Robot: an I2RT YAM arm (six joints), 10 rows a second.
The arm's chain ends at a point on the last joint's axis. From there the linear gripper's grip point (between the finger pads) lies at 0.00 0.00 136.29 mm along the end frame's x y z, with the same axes.
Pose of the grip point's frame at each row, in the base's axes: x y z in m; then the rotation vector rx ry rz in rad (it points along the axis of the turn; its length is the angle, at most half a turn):
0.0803, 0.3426, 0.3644, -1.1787, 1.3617, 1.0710
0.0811, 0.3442, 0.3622, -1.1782, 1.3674, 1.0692
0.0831, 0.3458, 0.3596, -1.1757, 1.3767, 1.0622
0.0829, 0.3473, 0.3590, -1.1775, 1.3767, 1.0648
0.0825, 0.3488, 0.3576, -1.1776, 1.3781, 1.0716
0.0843, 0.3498, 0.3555, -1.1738, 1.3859, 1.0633
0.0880, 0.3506, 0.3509, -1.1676, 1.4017, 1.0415
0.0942, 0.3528, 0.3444, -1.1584, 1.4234, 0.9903
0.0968, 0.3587, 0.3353, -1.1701, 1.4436, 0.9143
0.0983, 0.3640, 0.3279, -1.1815, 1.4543, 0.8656
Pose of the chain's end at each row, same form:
0.0625, 0.2083, 0.3792, -1.1787, 1.3617, 1.0710
0.0630, 0.2100, 0.3775, -1.1782, 1.3674, 1.0692
0.0640, 0.2118, 0.3758, -1.1757, 1.3767, 1.0622
0.0642, 0.2133, 0.3753, -1.1775, 1.3767, 1.0648
0.0643, 0.2147, 0.3738, -1.1776, 1.3781, 1.0716
0.0650, 0.2159, 0.3723, -1.1738, 1.3859, 1.0633
0.0661, 0.2174, 0.3693, -1.1676, 1.4017, 1.0415
0.0669, 0.2210, 0.3656, -1.1584, 1.4234, 0.9903
0.0637, 0.2291, 0.3614, -1.1701, 1.4436, 0.9143
0.0619, 0.2359, 0.3571, -1.1815, 1.4543, 0.8656

